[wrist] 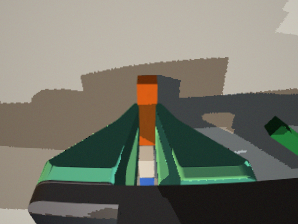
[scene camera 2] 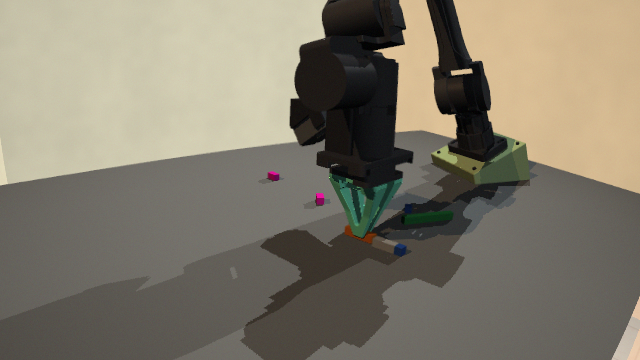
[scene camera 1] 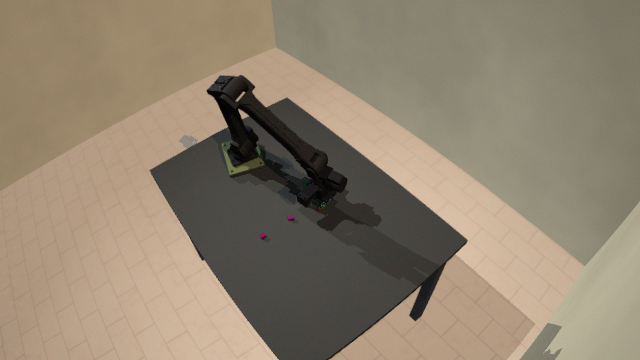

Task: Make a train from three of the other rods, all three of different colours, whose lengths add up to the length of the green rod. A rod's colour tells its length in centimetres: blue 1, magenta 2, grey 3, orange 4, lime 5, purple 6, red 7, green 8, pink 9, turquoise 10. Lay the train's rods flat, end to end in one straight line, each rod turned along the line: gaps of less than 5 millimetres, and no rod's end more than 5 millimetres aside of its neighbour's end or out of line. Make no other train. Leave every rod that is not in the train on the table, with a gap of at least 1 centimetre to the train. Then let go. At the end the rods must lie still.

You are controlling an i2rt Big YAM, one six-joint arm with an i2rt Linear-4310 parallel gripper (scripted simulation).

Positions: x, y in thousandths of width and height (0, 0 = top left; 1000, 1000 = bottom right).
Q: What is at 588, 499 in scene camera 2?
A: My gripper.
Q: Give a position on an orange rod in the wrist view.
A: At 492, 377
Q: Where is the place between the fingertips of my gripper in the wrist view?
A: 495, 507
